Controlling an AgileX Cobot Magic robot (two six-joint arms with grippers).
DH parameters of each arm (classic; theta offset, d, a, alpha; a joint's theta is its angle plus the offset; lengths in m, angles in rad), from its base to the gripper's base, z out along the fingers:
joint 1: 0 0.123 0 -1.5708
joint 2: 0.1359 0 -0.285 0
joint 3: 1.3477 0 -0.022 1.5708
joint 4: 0 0.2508 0 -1.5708
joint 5: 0 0 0.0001 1.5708
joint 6: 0 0.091 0 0
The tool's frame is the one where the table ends.
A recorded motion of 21 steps. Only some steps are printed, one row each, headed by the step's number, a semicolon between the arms.
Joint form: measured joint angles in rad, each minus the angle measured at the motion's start. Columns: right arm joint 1, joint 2, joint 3, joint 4, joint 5, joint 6; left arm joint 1, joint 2, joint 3, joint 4, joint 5, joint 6.
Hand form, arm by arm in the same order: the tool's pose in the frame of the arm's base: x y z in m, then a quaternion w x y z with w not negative. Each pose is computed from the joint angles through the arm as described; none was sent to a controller.
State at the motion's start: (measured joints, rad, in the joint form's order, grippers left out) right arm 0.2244 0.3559 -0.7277 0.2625 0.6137 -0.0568; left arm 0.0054 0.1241 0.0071 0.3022 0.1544 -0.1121
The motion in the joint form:
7: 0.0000 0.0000 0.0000 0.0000 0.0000 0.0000; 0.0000 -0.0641 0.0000 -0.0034 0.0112 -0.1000
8: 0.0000 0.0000 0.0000 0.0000 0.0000 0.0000; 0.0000 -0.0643 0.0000 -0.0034 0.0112 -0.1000
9: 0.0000 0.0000 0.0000 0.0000 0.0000 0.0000; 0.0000 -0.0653 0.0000 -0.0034 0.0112 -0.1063
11: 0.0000 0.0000 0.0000 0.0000 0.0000 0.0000; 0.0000 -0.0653 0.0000 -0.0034 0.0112 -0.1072
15: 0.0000 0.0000 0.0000 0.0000 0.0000 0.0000; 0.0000 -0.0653 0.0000 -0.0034 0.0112 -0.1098
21: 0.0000 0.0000 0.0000 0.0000 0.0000 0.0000; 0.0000 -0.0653 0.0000 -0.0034 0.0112 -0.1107
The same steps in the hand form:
7: 0.0486 0.0251 0.3759 0.63188 -0.07360 0.75019 0.18036; 0.0607 0.0048 0.1929 0.65492 0.01327 0.75410 0.04724
8: 0.0486 0.0251 0.3759 0.63188 -0.07360 0.75019 0.18036; 0.0607 0.0048 0.1929 0.65500 0.01326 0.75404 0.04724
9: 0.0486 0.0251 0.3759 0.63188 -0.07360 0.75019 0.18036; 0.0607 0.0048 0.1930 0.65552 0.01087 0.75375 0.04518
11: 0.0486 0.0251 0.3759 0.63188 -0.07360 0.75019 0.18036; 0.0607 0.0048 0.1930 0.65554 0.01053 0.75375 0.04489
15: 0.0486 0.0251 0.3759 0.63188 -0.07360 0.75019 0.18036; 0.0607 0.0048 0.1930 0.65560 0.00955 0.75376 0.04404
21: 0.0486 0.0251 0.3759 0.63188 -0.07360 0.75019 0.18036; 0.0607 0.0048 0.1930 0.65562 0.00921 0.75377 0.04374

